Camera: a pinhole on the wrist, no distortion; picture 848 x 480 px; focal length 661.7 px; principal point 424.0 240.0 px. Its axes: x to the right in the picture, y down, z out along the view. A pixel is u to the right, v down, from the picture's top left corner.
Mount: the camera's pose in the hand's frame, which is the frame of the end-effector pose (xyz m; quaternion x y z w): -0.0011 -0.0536 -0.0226 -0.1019 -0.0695 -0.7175 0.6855
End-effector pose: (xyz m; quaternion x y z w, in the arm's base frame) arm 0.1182 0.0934 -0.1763 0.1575 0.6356 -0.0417 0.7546
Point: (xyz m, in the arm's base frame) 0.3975 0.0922 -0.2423
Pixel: 319 460
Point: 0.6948 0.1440 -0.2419
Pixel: 302 403
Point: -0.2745 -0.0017 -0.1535
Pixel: behind the camera
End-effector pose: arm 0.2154 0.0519 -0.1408 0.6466 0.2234 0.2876 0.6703
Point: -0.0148 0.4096 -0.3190
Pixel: behind the camera
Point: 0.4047 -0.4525 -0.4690
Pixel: outside the picture
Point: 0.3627 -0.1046 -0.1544
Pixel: 513 218
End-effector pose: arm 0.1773 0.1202 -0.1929 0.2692 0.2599 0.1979 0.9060
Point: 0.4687 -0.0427 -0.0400
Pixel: 671 395
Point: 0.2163 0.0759 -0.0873
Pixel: 264 73
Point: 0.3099 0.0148 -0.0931
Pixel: 581 265
